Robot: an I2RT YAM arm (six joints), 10 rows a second.
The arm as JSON. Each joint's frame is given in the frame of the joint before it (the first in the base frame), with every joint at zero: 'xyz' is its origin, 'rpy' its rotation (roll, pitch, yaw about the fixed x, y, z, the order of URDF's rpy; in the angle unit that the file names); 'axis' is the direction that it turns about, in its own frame. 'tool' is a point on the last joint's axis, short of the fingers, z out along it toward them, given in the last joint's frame.
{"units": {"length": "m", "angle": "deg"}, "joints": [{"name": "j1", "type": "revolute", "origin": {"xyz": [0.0, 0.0, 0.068], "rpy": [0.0, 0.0, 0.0]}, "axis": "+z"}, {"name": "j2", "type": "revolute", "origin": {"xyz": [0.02, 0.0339, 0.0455], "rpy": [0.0, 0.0, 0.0]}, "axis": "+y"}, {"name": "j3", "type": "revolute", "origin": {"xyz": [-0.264, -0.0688, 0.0], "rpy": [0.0, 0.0, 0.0]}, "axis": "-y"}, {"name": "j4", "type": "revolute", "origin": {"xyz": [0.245, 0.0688, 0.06], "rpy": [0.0, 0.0, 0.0]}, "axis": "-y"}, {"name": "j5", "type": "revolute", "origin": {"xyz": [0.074, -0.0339, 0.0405], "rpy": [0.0, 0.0, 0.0]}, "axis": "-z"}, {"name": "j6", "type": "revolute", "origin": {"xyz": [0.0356, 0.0, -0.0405], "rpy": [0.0, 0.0, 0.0]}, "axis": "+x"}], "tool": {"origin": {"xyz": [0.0, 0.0, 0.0], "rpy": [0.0, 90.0, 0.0]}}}
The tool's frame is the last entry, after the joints.
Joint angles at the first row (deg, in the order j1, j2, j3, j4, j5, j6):
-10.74, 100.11, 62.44, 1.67, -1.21, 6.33
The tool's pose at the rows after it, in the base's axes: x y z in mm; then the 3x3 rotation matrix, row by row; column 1 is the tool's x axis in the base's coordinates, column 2 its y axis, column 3 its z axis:
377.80 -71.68 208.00; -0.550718 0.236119 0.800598; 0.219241 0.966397 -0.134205; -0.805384 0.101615 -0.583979
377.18 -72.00 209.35; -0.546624 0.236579 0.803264; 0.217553 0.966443 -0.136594; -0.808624 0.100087 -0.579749
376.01 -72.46 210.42; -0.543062 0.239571 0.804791; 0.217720 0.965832 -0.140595; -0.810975 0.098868 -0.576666
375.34 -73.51 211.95; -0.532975 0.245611 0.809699; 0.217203 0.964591 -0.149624; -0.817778 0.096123 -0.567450
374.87 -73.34 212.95; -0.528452 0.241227 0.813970; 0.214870 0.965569 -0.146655; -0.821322 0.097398 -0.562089
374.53 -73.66 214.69; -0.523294 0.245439 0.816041; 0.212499 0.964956 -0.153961; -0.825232 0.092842 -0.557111
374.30 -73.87 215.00; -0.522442 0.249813 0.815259; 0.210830 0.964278 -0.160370; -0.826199 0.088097 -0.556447
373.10 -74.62 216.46; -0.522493 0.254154 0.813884; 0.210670 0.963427 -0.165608; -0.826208 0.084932 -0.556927
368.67 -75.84 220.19; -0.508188 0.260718 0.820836; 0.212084 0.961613 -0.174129; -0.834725 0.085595 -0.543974
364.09 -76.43 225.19; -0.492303 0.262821 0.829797; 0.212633 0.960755 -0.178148; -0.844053 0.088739 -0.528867
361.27 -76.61 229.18; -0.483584 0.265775 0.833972; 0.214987 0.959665 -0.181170; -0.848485 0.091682 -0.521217
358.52 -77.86 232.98; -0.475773 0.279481 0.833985; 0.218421 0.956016 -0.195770; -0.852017 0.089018 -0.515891
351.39 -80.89 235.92; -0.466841 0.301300 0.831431; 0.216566 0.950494 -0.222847; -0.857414 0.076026 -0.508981
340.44 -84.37 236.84; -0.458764 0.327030 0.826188; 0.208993 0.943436 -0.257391; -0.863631 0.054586 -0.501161
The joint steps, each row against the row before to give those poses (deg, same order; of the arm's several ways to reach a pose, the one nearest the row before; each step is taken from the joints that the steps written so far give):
-0.10, -0.35, -0.21, 0.12, 0.13, 0.09
-0.06, -0.26, -0.09, 0.13, 0.06, -0.09
-0.09, -0.34, -0.22, 0.10, 0.14, 0.00
-0.14, -0.28, -0.21, 0.57, 0.33, 0.00
-0.01, -0.22, -0.15, 0.31, -0.22, -0.09
-0.02, -0.24, 0.01, 0.09, 0.37, -0.09
-0.01, -0.07, -0.02, 0.00, 0.37, -0.09
-0.12, -0.34, -0.02, -0.35, 0.20, -0.08
-0.30, -1.24, -0.86, 0.50, 0.15, 0.08
-0.24, -1.42, -0.76, 0.37, -0.08, 0.09
-0.12, -0.94, -0.27, -0.16, 0.02, 0.18
-0.22, -0.85, -0.13, -0.36, 0.63, 0.17
-0.60, -1.60, -1.16, 0.00, 1.03, -0.30
-0.82, -2.23, -2.24, 0.50, 1.29, -0.72

